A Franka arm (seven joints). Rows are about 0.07 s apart.
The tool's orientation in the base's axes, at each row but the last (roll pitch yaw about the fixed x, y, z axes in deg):
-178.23 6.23 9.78
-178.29 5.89 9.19
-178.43 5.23 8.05
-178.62 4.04 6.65
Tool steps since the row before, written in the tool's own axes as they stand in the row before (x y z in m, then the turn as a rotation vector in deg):
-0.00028 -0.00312 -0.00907 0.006 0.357 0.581
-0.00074 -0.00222 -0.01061 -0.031 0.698 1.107
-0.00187 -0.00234 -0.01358 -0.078 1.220 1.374
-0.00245 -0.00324 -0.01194 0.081 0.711 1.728
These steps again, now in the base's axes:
0.00022 0.00292 0.00914 0.000 -0.344 -0.589
0.00005 0.00194 0.01069 -0.038 -0.680 -1.118
-0.00089 0.00186 0.01375 -0.038 -1.199 -1.394
-0.00193 0.00275 0.01216 0.036 -0.670 -1.746

